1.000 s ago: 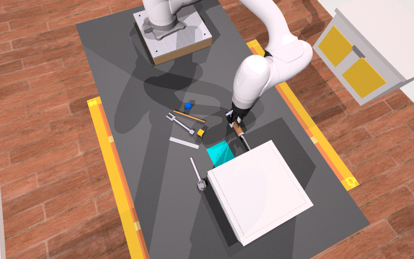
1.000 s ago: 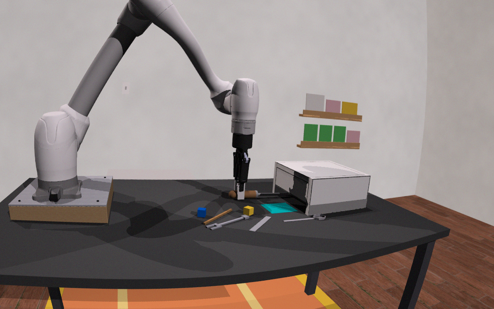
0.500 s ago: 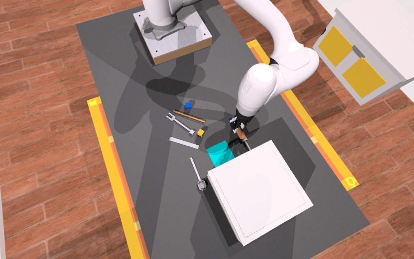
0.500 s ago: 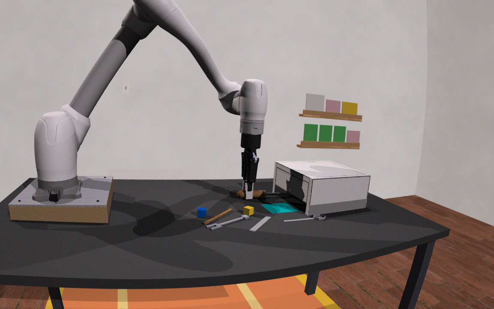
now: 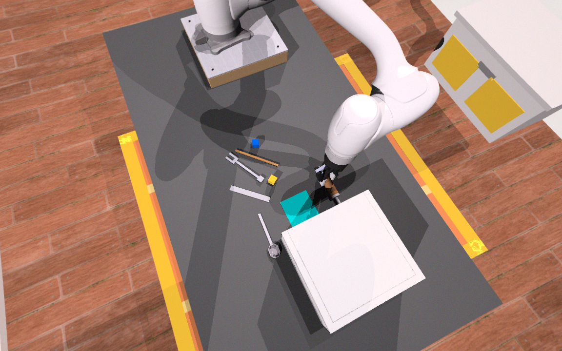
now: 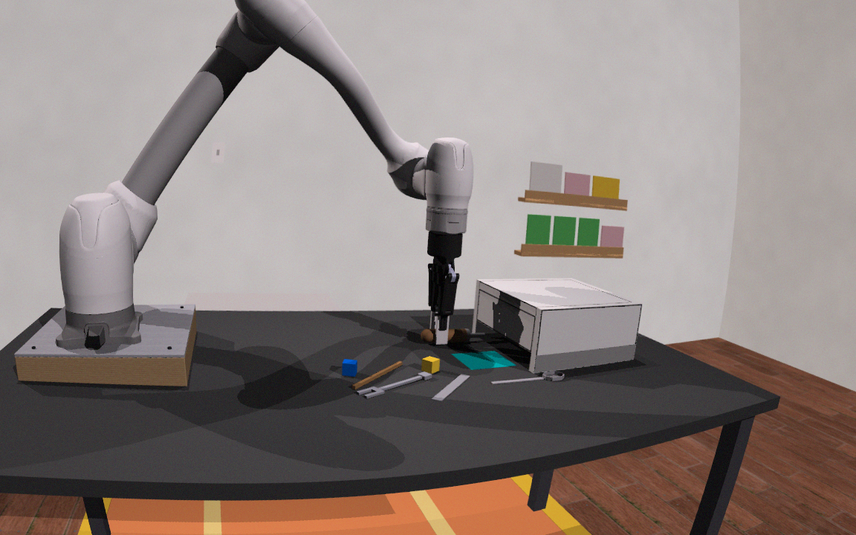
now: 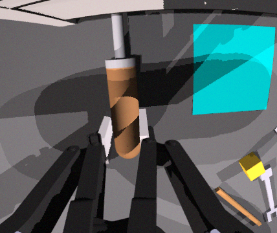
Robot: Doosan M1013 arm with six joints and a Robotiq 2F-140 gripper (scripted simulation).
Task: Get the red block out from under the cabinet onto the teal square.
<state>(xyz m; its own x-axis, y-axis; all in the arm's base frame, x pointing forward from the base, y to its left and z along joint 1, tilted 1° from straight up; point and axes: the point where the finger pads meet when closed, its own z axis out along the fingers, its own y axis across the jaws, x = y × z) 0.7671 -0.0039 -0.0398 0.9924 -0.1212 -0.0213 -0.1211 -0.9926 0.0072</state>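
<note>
The teal square is 140 mm to the right of my hand, 40 mm below it and 40 mm ahead of it. The rest, counted from my hand: hook tool (130 mm ahead, 50 mm to the right, 20 mm below); yellow block (160 mm to the right, 100 mm behind, 20 mm below); red block (220 mm ahead, 130 mm to the right, 20 mm below).
</note>
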